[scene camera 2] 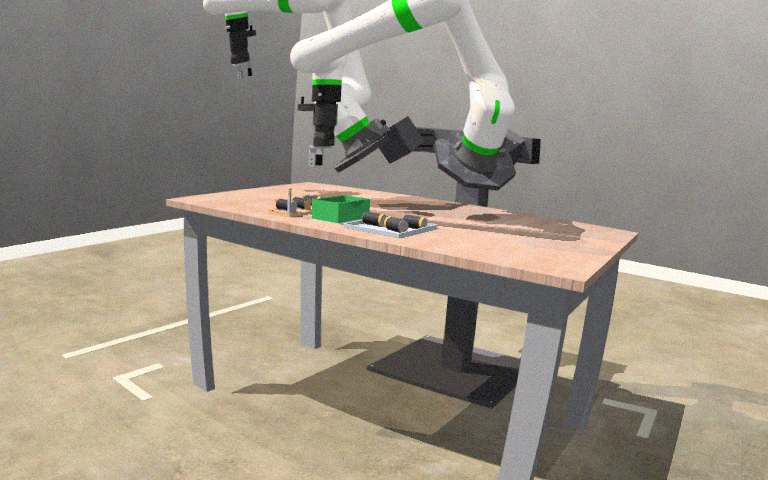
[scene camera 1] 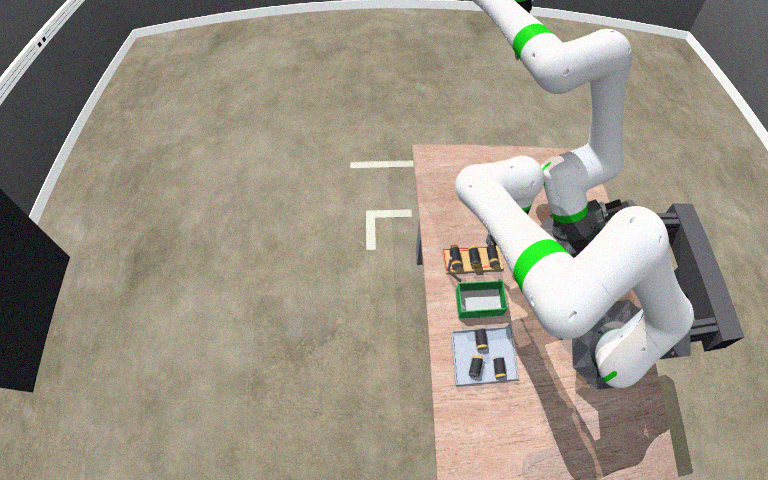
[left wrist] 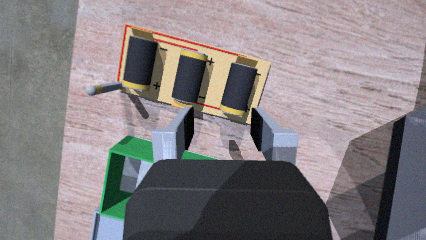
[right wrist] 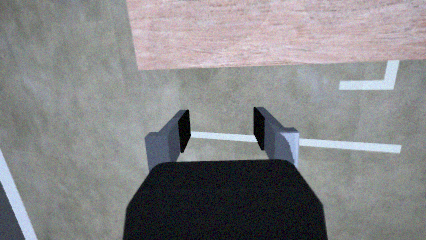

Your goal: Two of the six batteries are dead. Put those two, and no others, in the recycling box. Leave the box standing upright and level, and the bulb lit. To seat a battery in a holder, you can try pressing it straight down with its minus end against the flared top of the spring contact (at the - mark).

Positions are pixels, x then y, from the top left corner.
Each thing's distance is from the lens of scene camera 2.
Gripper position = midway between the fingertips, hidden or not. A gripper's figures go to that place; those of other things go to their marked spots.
my left gripper (scene camera 2: 315, 165): 1.83 m
green recycling box (scene camera 2: 336, 213): 1.63 m
